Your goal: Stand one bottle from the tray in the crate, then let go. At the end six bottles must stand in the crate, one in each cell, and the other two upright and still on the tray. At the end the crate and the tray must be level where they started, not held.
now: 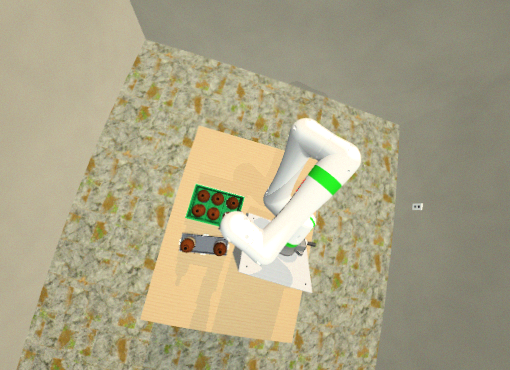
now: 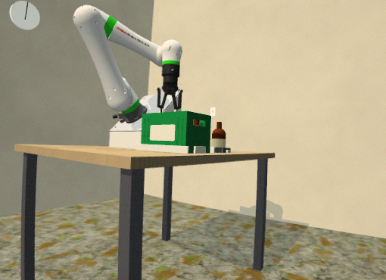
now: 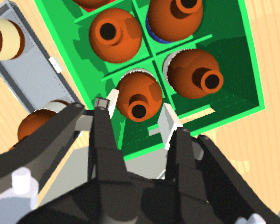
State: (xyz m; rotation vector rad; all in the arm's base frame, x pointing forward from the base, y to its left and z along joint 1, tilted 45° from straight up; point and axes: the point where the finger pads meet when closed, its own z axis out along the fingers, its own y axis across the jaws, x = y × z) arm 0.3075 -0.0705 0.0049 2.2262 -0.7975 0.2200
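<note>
The brown bottle lies 90 mm below my hand. The rest, counted from my hand: grey tray (90 mm ahead, 190 mm to the left, 160 mm below); then green crate (90 mm ahead, 40 mm to the right, 90 mm below).
</note>
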